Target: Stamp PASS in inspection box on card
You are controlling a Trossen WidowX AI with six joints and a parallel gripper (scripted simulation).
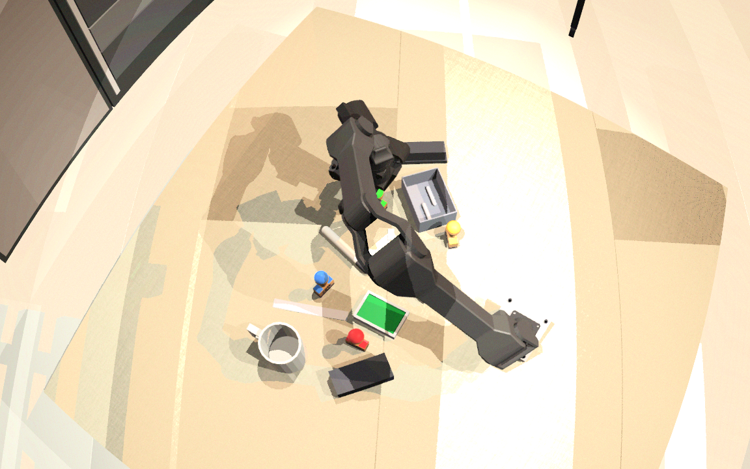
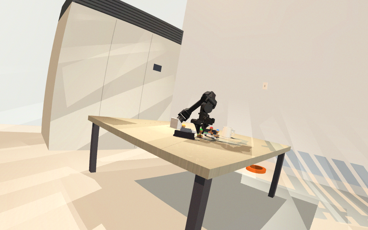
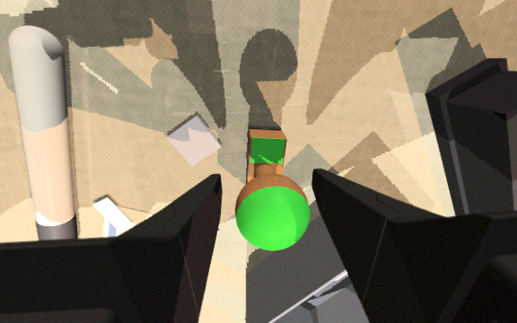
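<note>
My gripper tip is now 10 mm above the green stamp. The rest, counted from my gripper tip: white marker 120 mm to the left, 20 mm below, 20 mm behind; then white card 90 mm behind, 80 mm to the left, 30 mm below; then grey tray 90 mm behind, 60 mm to the right, 20 mm below.
</note>
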